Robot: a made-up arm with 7 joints. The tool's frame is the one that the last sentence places. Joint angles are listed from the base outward.
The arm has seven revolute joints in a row. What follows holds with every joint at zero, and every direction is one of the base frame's.
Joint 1 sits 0.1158 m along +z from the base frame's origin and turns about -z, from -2.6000 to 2.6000 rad.
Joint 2 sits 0.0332 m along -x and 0.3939 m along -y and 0.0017 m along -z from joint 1 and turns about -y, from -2.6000 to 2.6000 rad.
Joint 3 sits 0.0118 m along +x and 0.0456 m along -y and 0.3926 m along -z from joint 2 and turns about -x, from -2.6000 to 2.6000 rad.
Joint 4 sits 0.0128 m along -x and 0.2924 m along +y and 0.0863 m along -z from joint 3 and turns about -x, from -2.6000 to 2.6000 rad.
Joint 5 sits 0.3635 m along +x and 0.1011 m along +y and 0.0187 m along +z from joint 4 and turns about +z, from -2.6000 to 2.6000 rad.
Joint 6 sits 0.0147 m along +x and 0.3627 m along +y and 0.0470 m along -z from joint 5 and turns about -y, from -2.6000 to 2.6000 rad.
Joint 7 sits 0.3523 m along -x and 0.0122 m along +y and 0.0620 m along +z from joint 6 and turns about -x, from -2.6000 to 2.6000 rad.
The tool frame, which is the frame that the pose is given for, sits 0.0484 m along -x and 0.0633 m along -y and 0.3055 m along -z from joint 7; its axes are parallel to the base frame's.
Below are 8 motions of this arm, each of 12 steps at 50 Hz.
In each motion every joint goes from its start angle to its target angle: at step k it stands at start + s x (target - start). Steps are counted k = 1, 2, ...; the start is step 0. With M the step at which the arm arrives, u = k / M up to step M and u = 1 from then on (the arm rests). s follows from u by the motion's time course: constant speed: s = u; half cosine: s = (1 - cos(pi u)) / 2; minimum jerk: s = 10 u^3 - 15 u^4 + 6 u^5.
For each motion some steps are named. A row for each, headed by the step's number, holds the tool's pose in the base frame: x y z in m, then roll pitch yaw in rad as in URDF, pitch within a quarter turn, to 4 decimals.
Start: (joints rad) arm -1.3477 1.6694 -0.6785 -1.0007 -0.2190 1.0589 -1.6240
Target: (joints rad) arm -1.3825 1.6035 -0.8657 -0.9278 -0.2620 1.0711 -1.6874
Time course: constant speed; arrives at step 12
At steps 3, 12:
3: -0.2269 -0.6155 0.3900 -1.6723 -0.5139 0.0049
12: -0.1200 -0.6850 0.4321 -1.7160 -0.4925 0.1586

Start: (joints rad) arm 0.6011 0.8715 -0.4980 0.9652 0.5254 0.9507 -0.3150
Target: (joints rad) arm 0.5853 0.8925 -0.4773 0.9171 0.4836 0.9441 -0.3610
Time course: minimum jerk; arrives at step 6
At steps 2, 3, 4, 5, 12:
2: 0.6921 -0.4217 -0.4010 -1.3960 -0.8836 1.1901
3: 0.7048 -0.4129 -0.3966 -1.4027 -0.8944 1.2083
4: 0.7173 -0.4038 -0.3920 -1.4099 -0.9052 1.2270
5: 0.7248 -0.3983 -0.3891 -1.4144 -0.9116 1.2385
12: 0.7263 -0.3972 -0.3885 -1.4153 -0.9129 1.2409

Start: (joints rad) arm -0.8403 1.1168 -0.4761 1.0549 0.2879 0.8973 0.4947
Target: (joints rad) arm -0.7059 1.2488 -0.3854 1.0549 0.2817 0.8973 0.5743
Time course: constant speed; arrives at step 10
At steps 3, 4, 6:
3: 0.7221 0.4541 -0.0267 -2.8210 -0.8727 2.7794
4: 0.7330 0.4418 -0.0159 -2.8462 -0.8644 2.7706
6: 0.7537 0.4163 0.0057 -2.8963 -0.8480 2.7524

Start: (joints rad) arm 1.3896 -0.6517 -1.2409 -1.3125 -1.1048 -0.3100 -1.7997
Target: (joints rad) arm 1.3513 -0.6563 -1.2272 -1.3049 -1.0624 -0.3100 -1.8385
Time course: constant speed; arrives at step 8
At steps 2, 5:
2: -0.8044 -0.8574 -0.2820 -0.9487 0.4561 -0.0490
5: -0.7969 -0.8642 -0.2741 -0.9458 0.4683 -0.0454

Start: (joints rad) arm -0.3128 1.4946 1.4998 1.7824 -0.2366 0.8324 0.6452
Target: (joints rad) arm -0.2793 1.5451 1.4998 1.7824 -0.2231 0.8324 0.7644
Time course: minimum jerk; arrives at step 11
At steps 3, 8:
3: 0.4272 -0.6126 0.3444 2.1740 -0.6442 0.3729
8: 0.4152 -0.6097 0.3321 2.0951 -0.6836 0.3416

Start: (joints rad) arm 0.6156 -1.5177 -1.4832 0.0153 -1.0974 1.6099 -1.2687
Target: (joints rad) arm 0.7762 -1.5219 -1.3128 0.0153 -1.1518 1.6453 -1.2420
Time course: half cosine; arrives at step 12
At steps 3, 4, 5, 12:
3: 0.1876 0.0302 -0.8745 0.2108 -0.0286 -2.0437
4: 0.1799 0.0430 -0.8770 0.2017 -0.0310 -2.0394
5: 0.1711 0.0578 -0.8798 0.1911 -0.0337 -2.0343
12: 0.1282 0.1360 -0.8934 0.1353 -0.0466 -2.0074

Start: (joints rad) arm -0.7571 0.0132 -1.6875 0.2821 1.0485 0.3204 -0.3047
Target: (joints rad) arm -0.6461 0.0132 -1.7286 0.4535 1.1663 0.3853 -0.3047
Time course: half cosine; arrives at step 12
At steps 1, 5, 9, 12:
1: -0.1239 -0.1082 0.0084 2.1095 -1.0563 0.3933
5: -0.1221 -0.1000 -0.0233 2.0897 -1.1056 0.3683
9: -0.1163 -0.0918 -0.0660 2.0570 -1.1722 0.3445
12: -0.1139 -0.0901 -0.0788 2.0452 -1.1922 0.3403

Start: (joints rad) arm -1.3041 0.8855 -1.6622 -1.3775 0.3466 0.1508 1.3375
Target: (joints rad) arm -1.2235 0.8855 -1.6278 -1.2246 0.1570 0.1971 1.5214
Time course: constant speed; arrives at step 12
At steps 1, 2, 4, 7, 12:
1: 0.3924 -0.1164 0.0572 2.0298 -0.7082 0.8380
2: 0.3964 -0.1198 0.0546 1.9865 -0.7123 0.8480
4: 0.4046 -0.1275 0.0498 1.8990 -0.7186 0.8686
7: 0.4175 -0.1408 0.0440 1.7663 -0.7234 0.8999
12: 0.4395 -0.1679 0.0384 1.5441 -0.7192 0.9506

